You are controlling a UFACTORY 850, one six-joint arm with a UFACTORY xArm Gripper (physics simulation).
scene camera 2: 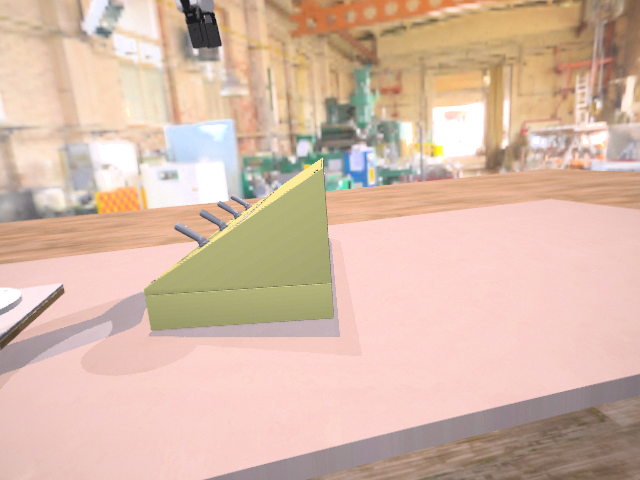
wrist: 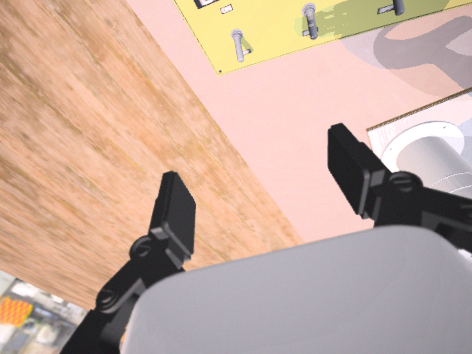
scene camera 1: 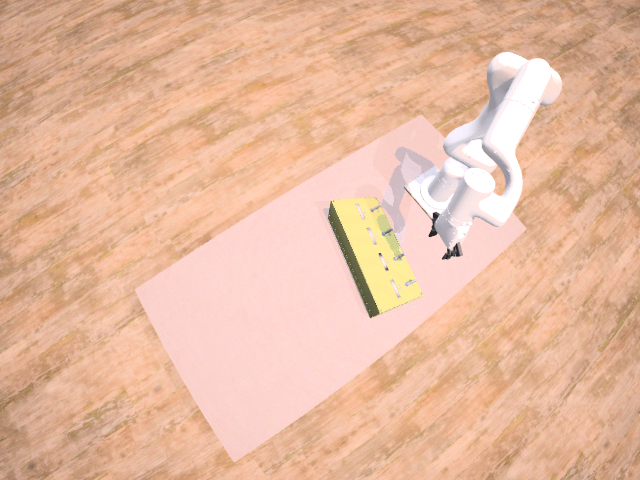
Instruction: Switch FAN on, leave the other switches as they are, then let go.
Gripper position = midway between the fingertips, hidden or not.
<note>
In view: the gripper [scene camera 1: 438,246] and a yellow sloped switch box [scene camera 2: 271,263].
The gripper also shows in the wrist view [wrist: 254,167]. The yellow sloped switch box is seen too in the wrist view [wrist: 263,37] and in scene camera 1 [scene camera 1: 381,280].
</note>
